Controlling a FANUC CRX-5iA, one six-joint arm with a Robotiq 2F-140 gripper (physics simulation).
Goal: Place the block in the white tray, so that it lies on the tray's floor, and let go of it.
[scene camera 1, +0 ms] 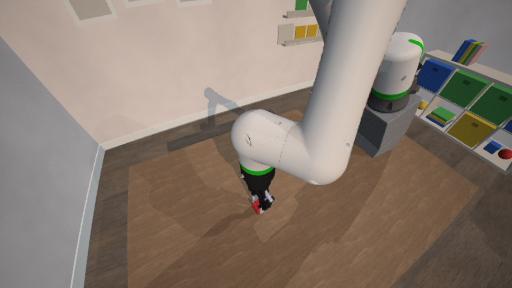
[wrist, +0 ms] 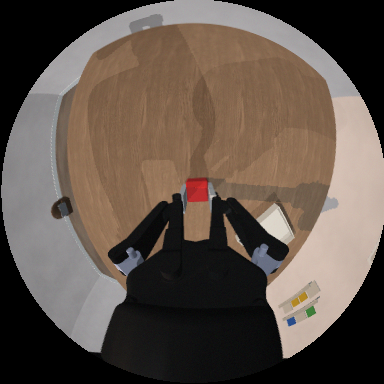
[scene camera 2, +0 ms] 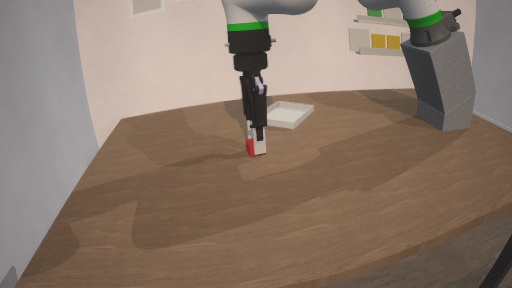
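Pixels of known places: gripper, fingertip midpoint: [scene camera 1: 259, 206] [wrist: 197, 189] [scene camera 2: 257, 149]; arm's base, link origin: [scene camera 1: 386, 98] [scene camera 2: 430, 38].
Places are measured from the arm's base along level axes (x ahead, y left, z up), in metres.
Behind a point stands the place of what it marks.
A red block [scene camera 1: 256, 206] {x 0.600, y 0.063, z -0.263 m} [scene camera 2: 250, 148] {x 0.605, y 0.081, z -0.271 m} [wrist: 197, 190] {x 0.593, y 0.059, z -0.263 m} is held between the two fingertips of my gripper [scene camera 1: 259, 205] {x 0.588, y 0.060, z -0.284 m} [scene camera 2: 255, 144] {x 0.588, y 0.060, z -0.284 m} [wrist: 197, 189] {x 0.588, y 0.060, z -0.284 m}. The gripper points down and is shut on the block, at or very near the table top; whether the block touches the table cannot be told. The white tray [scene camera 2: 291, 115] {x 0.454, y -0.159, z -0.290 m} [wrist: 275, 225] {x 0.509, y -0.171, z -0.290 m} lies flat on the table, apart from the block, behind and to the right of the gripper in scene camera 2. In the wrist view it is at the lower right, partly covered by a finger linkage. In scene camera 1 the arm hides most or all of it.
The wooden table [scene camera 1: 200, 260] {x 0.842, y 0.148, z -0.293 m} [scene camera 2: 200, 215] {x 0.720, y 0.288, z -0.293 m} [wrist: 150, 115] {x 0.724, y 0.166, z -0.293 m} bears the tray. The arm's grey pedestal [scene camera 1: 382, 130] {x 0.052, y 0.072, z -0.091 m} [scene camera 2: 442, 80] {x 0.014, y 0.085, z -0.121 m} stands at the right. A shelf unit with coloured bins stands beyond it in scene camera 1. Walls stand behind and at the left.
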